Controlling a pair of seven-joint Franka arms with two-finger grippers.
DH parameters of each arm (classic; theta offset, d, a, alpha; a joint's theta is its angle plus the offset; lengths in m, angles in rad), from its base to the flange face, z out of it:
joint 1: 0 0.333 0 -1.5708
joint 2: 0 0 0 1.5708
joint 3: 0 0.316 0.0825 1.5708
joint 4: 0 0 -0.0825 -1.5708
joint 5: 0 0.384 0 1.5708
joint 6: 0 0 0.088 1.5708
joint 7: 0 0.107 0 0
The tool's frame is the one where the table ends.
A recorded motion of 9 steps. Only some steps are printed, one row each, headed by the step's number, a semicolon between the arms.
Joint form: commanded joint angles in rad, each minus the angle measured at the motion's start. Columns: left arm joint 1, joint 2, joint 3, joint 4, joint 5, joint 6, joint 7; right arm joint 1, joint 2, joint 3, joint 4, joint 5, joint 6, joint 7.
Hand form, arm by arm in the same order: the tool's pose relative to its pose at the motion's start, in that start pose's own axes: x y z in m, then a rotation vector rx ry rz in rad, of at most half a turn. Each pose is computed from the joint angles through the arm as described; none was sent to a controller.
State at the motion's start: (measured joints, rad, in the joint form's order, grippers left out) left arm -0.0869 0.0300 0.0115 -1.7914 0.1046 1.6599 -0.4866; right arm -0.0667 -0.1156 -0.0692 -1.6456 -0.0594 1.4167 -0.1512
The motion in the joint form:
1: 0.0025 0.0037 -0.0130 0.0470 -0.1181 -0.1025 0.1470; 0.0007 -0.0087 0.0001 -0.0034 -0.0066 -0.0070 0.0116
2: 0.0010 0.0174 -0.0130 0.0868 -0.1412 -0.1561 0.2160; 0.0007 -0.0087 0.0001 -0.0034 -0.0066 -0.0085 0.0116
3: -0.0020 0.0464 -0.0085 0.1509 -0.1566 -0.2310 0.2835; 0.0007 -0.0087 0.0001 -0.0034 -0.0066 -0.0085 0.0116
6: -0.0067 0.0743 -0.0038 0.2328 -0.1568 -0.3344 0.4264; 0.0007 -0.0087 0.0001 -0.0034 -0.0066 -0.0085 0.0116
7: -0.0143 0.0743 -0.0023 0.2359 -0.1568 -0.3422 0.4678; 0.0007 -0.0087 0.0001 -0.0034 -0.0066 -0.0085 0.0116
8: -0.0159 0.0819 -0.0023 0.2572 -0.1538 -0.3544 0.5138; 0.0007 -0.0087 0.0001 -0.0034 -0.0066 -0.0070 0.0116
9: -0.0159 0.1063 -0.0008 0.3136 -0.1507 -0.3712 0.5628; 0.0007 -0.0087 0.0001 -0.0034 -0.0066 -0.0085 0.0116
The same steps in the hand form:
1: -0.0144 0.0108 -0.0129 -0.0831 -0.1005 0.1507; -0.0038 0.0001 -0.0019 -0.0057 -0.0025 0.0120
2: -0.0161 0.0129 -0.0206 -0.0976 -0.1316 0.2234; -0.0040 0.0001 -0.0017 -0.0055 -0.0040 0.0120
3: -0.0146 0.0141 -0.0297 -0.1031 -0.1711 0.2942; -0.0040 0.0001 -0.0017 -0.0055 -0.0040 0.0120
6: -0.0161 0.0121 -0.0450 -0.1012 -0.2115 0.4426; -0.0040 0.0001 -0.0017 -0.0055 -0.0040 0.0120
7: -0.0185 0.0146 -0.0462 -0.1029 -0.2137 0.4902; -0.0040 0.0001 -0.0017 -0.0055 -0.0040 0.0120
8: -0.0176 0.0152 -0.0510 -0.1049 -0.2094 0.5377; -0.0038 0.0001 -0.0019 -0.0057 -0.0025 0.0120
9: -0.0116 0.0160 -0.0621 -0.1102 -0.1915 0.5850; -0.0040 0.0001 -0.0017 -0.0055 -0.0040 0.0120

